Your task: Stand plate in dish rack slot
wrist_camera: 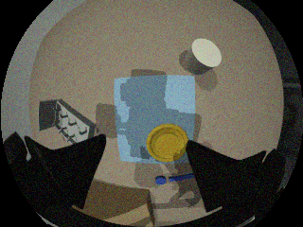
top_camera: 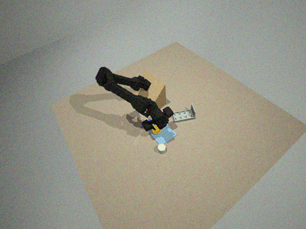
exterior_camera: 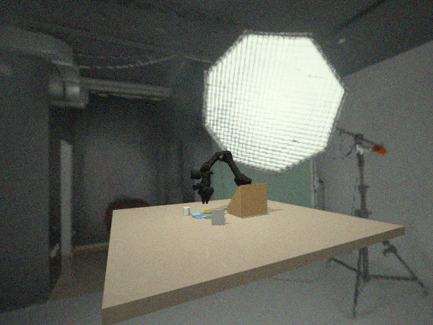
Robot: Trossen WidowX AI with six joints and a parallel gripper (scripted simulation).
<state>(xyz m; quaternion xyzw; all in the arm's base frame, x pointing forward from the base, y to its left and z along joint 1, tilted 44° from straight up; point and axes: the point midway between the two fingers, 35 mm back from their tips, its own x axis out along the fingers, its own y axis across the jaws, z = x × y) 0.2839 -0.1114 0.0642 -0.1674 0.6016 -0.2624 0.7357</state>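
My gripper tip is 30 mm past the plate, 20 mm to the left of it and 60 mm above it. Round my gripper tip: light blue mat: 70 mm below; then blue spoon: 120 mm behind, 30 mm to the right, 70 mm below; then white cup: 100 mm ahead, 80 mm to the right, 50 mm below.
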